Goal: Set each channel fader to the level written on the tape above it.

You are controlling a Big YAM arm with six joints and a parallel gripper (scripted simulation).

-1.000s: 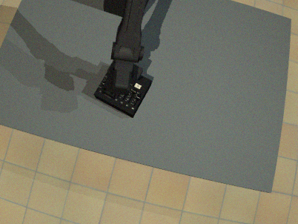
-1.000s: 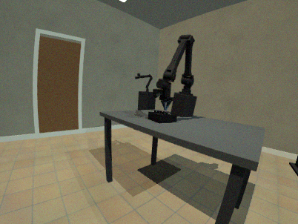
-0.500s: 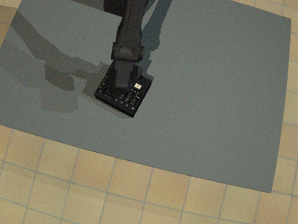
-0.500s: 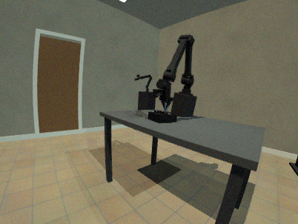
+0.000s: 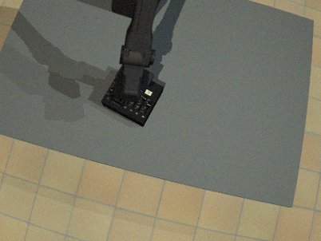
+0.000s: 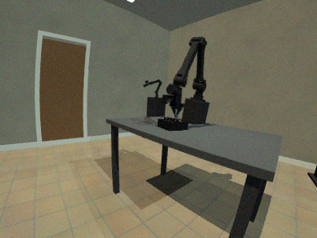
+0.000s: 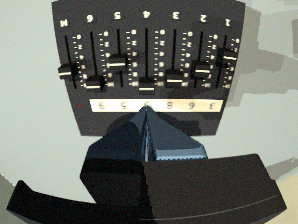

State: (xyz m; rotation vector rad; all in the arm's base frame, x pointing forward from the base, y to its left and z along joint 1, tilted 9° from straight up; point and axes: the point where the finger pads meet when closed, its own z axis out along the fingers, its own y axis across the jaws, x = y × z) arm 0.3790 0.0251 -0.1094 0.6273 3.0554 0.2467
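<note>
Now: the fader cap 4 20 mm below my hand, 20 mm ahead of it and 10 mm to the right of it. From my hand the other things lie so: fader cap 1 (80 mm to the right, 20 mm below, 20 mm ahead); master fader cap (60 mm ahead, 50 mm to the left, 20 mm below); fader cap 5 (40 mm ahead, 20 mm below).
</note>
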